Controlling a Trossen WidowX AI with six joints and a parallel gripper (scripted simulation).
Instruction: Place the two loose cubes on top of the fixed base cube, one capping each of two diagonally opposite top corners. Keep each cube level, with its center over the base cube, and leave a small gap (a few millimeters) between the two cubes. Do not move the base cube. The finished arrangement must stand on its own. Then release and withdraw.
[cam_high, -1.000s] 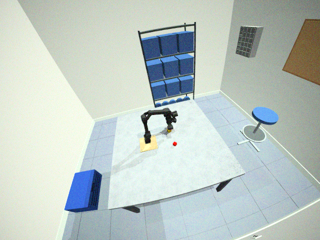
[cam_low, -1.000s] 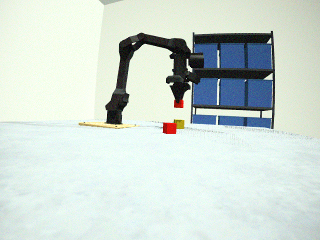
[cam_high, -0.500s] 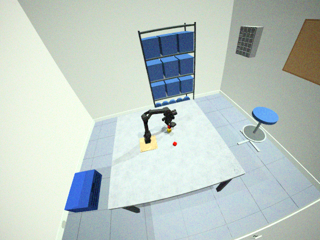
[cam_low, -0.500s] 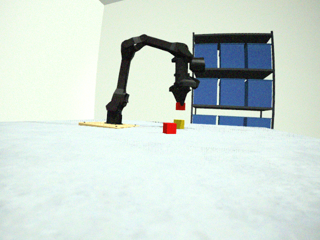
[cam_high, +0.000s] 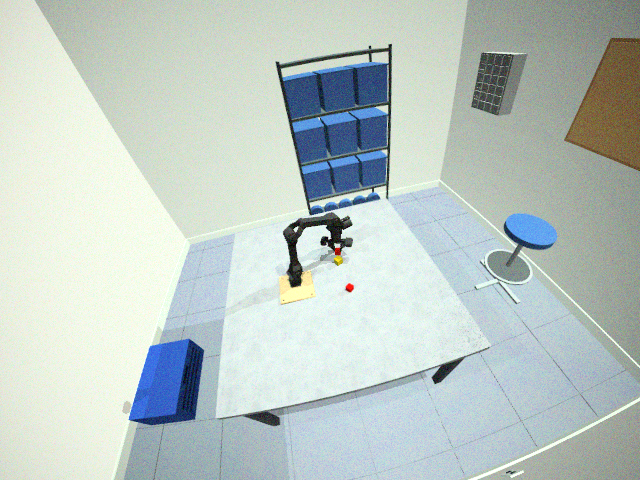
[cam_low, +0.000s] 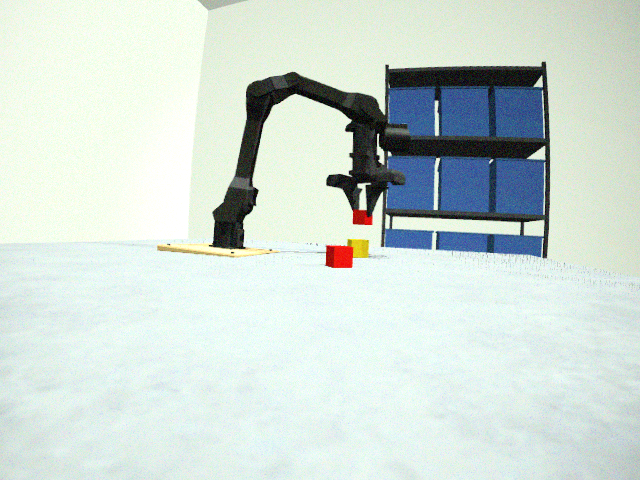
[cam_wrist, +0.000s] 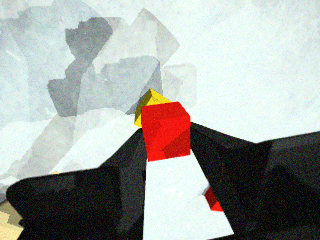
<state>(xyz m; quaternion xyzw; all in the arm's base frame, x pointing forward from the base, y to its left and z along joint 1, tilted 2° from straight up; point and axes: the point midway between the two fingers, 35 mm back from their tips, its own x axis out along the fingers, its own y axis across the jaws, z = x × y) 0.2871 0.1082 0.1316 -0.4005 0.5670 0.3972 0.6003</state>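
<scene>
My gripper tip is now 7 cm above the yellow base cube, 1 cm to the left of it and 1 cm past it.
</scene>
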